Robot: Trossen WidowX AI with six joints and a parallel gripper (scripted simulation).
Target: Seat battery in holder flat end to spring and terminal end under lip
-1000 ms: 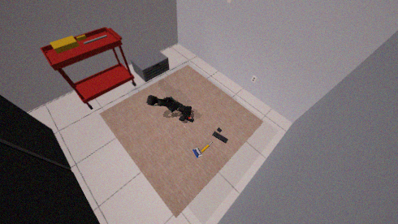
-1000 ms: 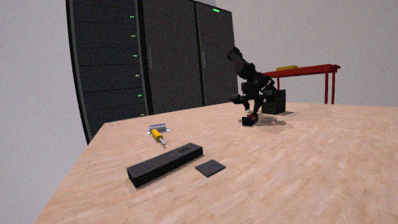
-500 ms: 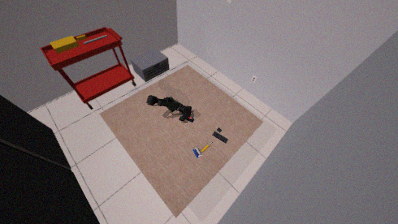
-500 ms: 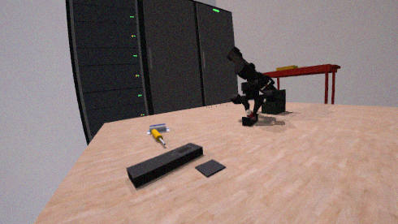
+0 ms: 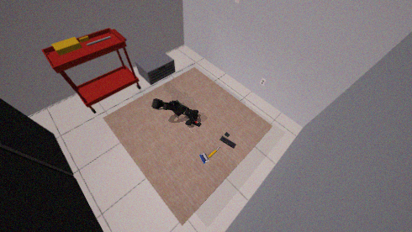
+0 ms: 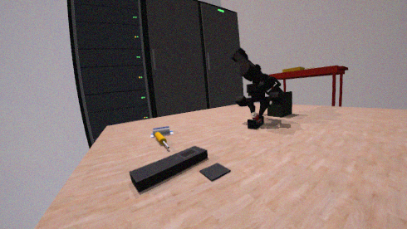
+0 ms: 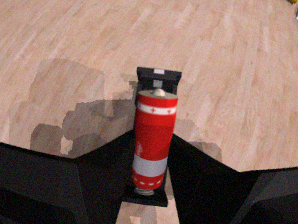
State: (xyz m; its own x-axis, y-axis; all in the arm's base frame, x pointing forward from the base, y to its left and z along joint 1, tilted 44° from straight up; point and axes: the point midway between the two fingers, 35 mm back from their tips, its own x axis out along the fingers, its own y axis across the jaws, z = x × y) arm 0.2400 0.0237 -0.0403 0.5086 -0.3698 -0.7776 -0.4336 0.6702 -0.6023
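The battery is 10 mm above my gripper tip. From my gripper tip the other things lie so: thin black plate: 300 mm ahead, 180 mm to the left, 30 mm below; yellow screwdriver: 360 mm ahead, 40 mm to the right, 20 mm below; long black bar: 370 mm ahead, 120 mm to the left, 10 mm below.
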